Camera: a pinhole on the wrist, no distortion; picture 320 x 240 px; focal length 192.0 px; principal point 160.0 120.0 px. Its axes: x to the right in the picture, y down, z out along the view. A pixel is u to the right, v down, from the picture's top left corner.
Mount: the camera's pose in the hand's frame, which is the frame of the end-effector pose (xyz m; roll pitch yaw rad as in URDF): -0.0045 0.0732 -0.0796 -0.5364 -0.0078 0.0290
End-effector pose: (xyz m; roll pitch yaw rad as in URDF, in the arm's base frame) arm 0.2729 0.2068 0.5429 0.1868 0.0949 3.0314
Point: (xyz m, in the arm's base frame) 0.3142 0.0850 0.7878
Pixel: 115.9 71.9
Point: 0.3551 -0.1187 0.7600
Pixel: 89.1 191.5
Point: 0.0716 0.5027 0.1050
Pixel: behind the camera
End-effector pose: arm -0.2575 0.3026 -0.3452 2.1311 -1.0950 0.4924
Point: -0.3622 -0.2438 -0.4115
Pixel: 76.1 200.2
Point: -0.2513 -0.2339 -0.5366
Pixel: 59.2 137.5
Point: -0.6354 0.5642 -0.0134
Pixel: behind the camera
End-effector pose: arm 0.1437 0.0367 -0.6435 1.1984 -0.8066 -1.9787
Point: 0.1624 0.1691 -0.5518
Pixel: 143.2 82.1
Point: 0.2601 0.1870 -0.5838
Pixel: 56.7 177.7
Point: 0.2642 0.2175 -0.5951
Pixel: 33.0 174.6
